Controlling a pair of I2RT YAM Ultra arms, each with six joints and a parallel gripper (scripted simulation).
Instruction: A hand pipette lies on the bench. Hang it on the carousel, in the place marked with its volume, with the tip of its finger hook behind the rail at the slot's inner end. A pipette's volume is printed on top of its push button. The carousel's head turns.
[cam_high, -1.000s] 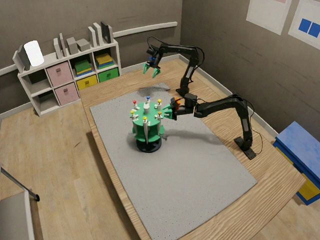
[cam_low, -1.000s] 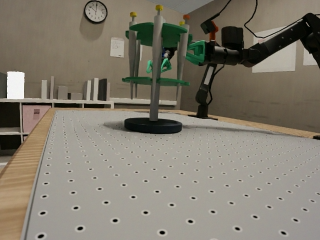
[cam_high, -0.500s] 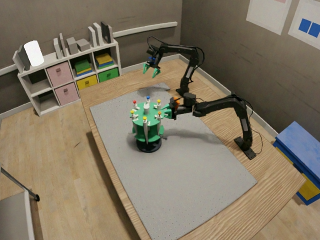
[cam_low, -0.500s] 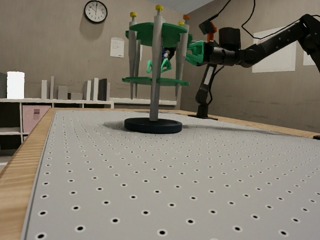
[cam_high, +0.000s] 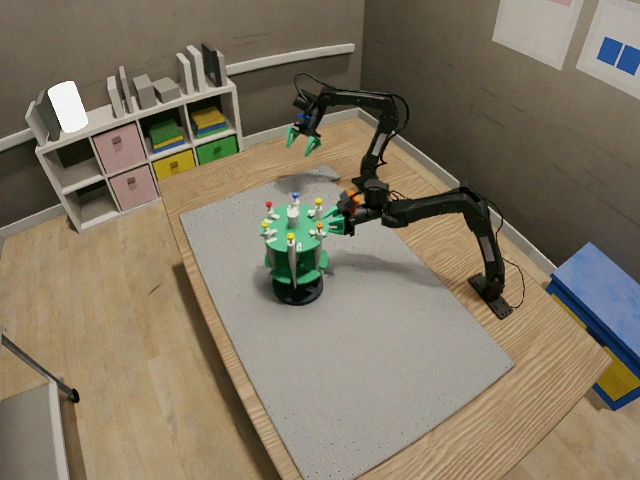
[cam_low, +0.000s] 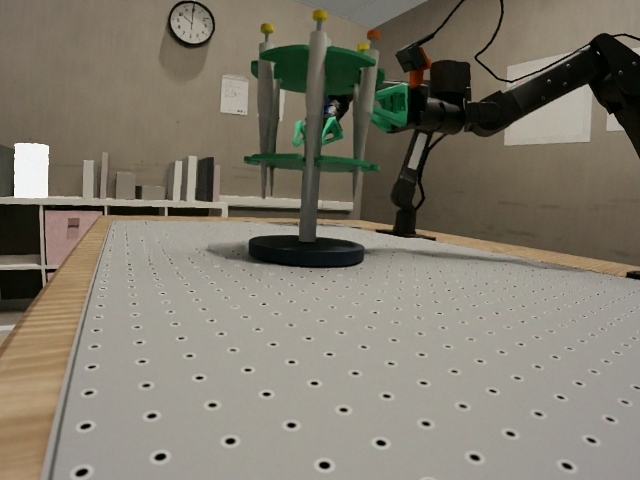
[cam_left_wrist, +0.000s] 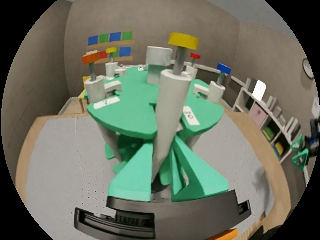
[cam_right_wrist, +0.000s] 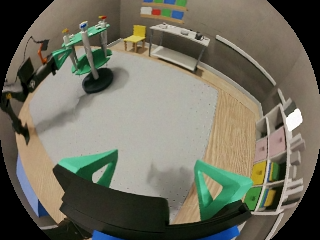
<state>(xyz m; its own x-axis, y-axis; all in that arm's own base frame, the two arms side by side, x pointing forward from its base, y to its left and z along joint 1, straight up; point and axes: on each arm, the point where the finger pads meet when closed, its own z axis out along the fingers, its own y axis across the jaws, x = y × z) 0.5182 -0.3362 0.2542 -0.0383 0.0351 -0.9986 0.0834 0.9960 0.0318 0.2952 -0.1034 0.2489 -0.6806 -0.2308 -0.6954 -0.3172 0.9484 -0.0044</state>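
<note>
Right now my left hand is 2 cm above the hand pipette, 1 cm to the left of it and 1 cm short of it.
</note>
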